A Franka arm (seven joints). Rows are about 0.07 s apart.
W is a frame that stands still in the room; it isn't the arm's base.
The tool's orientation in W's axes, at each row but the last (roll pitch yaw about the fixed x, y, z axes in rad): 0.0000, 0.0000, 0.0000; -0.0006, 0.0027, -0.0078; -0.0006, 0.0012, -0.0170; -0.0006, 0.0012, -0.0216; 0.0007, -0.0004, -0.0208; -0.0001, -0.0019, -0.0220; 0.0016, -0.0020, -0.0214; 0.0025, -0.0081, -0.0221; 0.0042, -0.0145, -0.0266; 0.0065, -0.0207, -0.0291
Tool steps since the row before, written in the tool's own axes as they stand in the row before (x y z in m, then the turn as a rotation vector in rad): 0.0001, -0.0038, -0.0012, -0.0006, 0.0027, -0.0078; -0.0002, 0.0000, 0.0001, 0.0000, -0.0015, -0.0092; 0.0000, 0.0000, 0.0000, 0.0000, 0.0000, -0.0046; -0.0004, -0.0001, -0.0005, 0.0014, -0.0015, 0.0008; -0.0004, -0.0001, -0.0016, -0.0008, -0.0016, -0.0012; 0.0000, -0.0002, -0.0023, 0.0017, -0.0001, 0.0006; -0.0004, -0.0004, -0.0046, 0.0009, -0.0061, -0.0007; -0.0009, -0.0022, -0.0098, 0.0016, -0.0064, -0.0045; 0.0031, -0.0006, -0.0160, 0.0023, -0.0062, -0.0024; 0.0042, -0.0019, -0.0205, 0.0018, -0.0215, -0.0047
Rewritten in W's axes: 0.0001, -0.0038, -0.0012, -0.0006, 0.0027, -0.0078; -0.0002, 0.0000, 0.0001, 0.0000, -0.0015, -0.0092; 0.0000, 0.0000, 0.0000, 0.0000, 0.0000, -0.0046; -0.0004, -0.0001, -0.0005, 0.0014, -0.0015, 0.0008; -0.0004, -0.0001, -0.0016, -0.0008, -0.0016, -0.0012; 0.0000, -0.0002, -0.0023, 0.0017, -0.0001, 0.0006; -0.0004, -0.0004, -0.0046, 0.0008, -0.0061, -0.0007; -0.0009, -0.0022, -0.0098, 0.0015, -0.0064, -0.0045; 0.0033, -0.0006, -0.0160, 0.0022, -0.0062, -0.0024; 0.0046, -0.0019, -0.0204, 0.0013, -0.0215, -0.0048
